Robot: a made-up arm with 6 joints. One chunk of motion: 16 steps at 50 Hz.
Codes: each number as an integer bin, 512 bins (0 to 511) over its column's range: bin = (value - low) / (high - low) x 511, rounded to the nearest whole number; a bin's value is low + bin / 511 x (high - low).
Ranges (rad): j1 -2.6..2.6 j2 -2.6..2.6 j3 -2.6..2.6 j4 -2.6..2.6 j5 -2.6..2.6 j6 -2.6..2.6
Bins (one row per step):
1: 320 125 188 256 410 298
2: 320 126 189 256 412 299
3: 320 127 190 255 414 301
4: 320 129 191 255 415 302
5: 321 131 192 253 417 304
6: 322 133 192 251 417 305
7: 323 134 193 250 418 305
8: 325 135 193 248 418 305
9: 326 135 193 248 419 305
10: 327 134 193 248 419 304
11: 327 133 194 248 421 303
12: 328 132 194 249 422 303
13: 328 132 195 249 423 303
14: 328 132 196 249 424 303
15: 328 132 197 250 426 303
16: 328 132 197 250 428 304
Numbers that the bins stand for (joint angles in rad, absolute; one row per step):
1: 0.6564 -1.3280 -0.6869 0.0051 1.5722 0.4325
2: 0.6564 -1.3178 -0.6767 0.0051 1.5926 0.4427
3: 0.6564 -1.3076 -0.6665 -0.0051 1.6129 0.4630
4: 0.6564 -1.2873 -0.6564 -0.0051 1.6231 0.4732
5: 0.6665 -1.2669 -0.6462 -0.0254 1.6434 0.4935
6: 0.6767 -1.2466 -0.6462 -0.0458 1.6434 0.5037
7: 0.6869 -1.2364 -0.6360 -0.0560 1.6536 0.5037
8: 0.7072 -1.2262 -0.6360 -0.0763 1.6536 0.5037
9: 0.7174 -1.2262 -0.6360 -0.0763 1.6638 0.5037
10: 0.7276 -1.2364 -0.6360 -0.0763 1.6638 0.4935
11: 0.7276 -1.2466 -0.6258 -0.0763 1.6841 0.4834
12: 0.7378 -1.2568 -0.6258 -0.0661 1.6943 0.4834
13: 0.7378 -1.2568 -0.6157 -0.0661 1.7045 0.4834
14: 0.7378 -1.2568 -0.6055 -0.0661 1.7147 0.4834
15: 0.7378 -1.2568 -0.5953 -0.0560 1.7350 0.4834
16: 0.7378 -1.2568 -0.5953 -0.0560 1.7554 0.4935

